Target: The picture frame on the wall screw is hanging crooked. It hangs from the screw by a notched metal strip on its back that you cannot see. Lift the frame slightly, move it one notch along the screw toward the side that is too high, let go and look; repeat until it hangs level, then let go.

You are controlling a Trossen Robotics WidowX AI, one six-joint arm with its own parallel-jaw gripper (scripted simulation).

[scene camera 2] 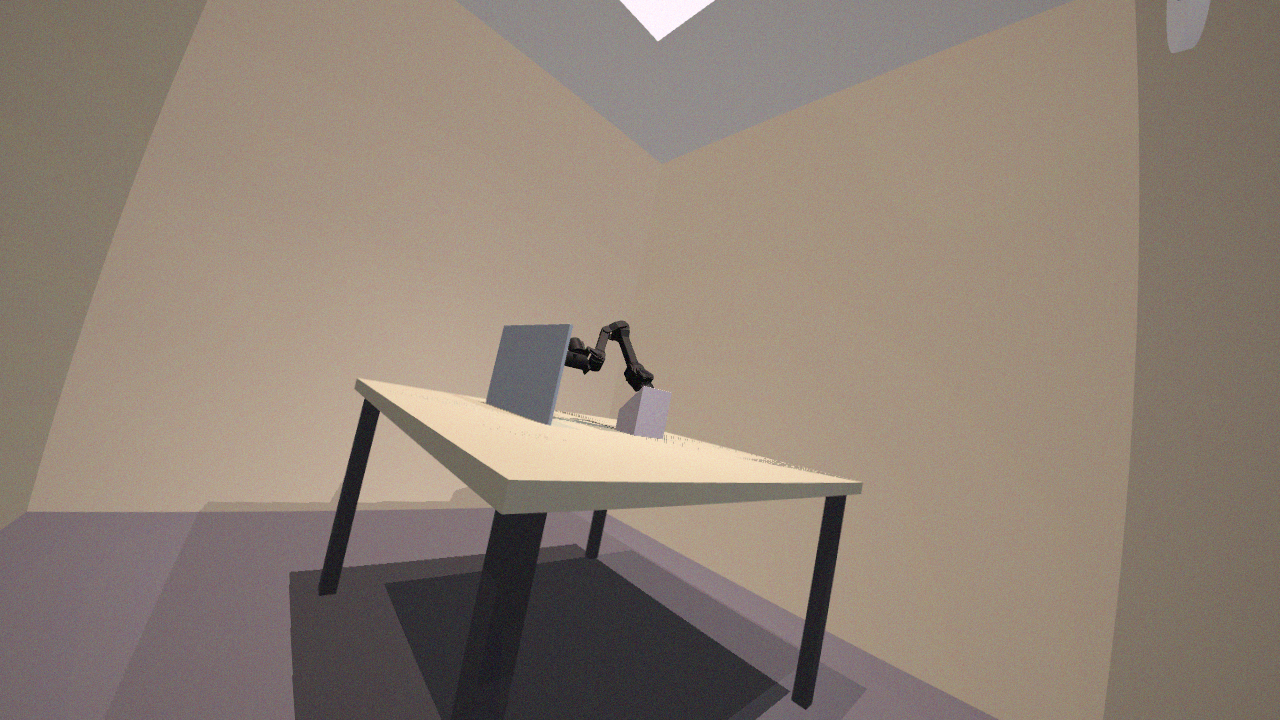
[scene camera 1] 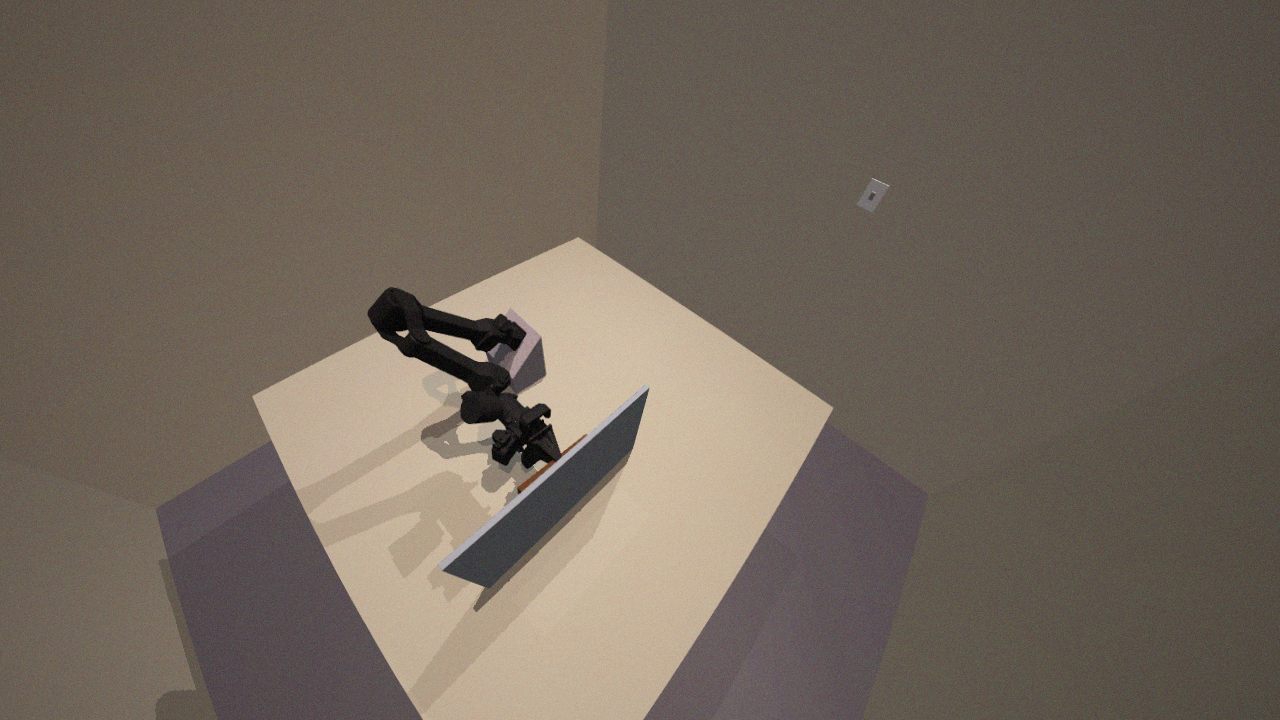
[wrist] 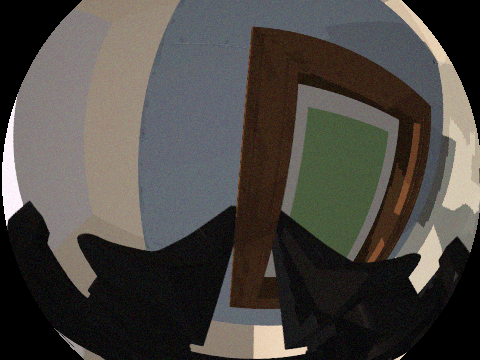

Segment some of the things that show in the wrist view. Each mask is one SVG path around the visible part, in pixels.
My gripper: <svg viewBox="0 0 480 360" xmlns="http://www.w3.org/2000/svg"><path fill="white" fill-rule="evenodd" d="M7 220L17 265L41 312L61 335L104 360L395 360L405 355L435 323L451 299L469 257L467 247L456 236L441 253L440 268L417 293L408 277L421 255L405 253L389 260L355 263L321 243L280 209L272 255L284 348L308 347L305 355L275 359L229 359L193 352L189 344L204 347L235 243L235 205L191 235L155 252L81 233L77 243L96 273L88 289L89 297L79 292L47 244L49 231L44 217L32 201L21 205L23 208Z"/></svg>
A picture frame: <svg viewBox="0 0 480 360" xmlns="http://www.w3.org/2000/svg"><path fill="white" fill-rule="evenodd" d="M251 27L251 49L248 57L237 179L237 212L229 307L279 309L280 299L272 248L280 209L297 221L297 224L308 229L317 240L320 239L321 243L327 244L327 247L329 245L329 248L335 249L348 260L360 264L387 260L403 235L405 225L415 208L421 181L424 179L431 145L429 137L432 112L431 104L421 99L407 83L379 64L357 55L356 52L303 33Z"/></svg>
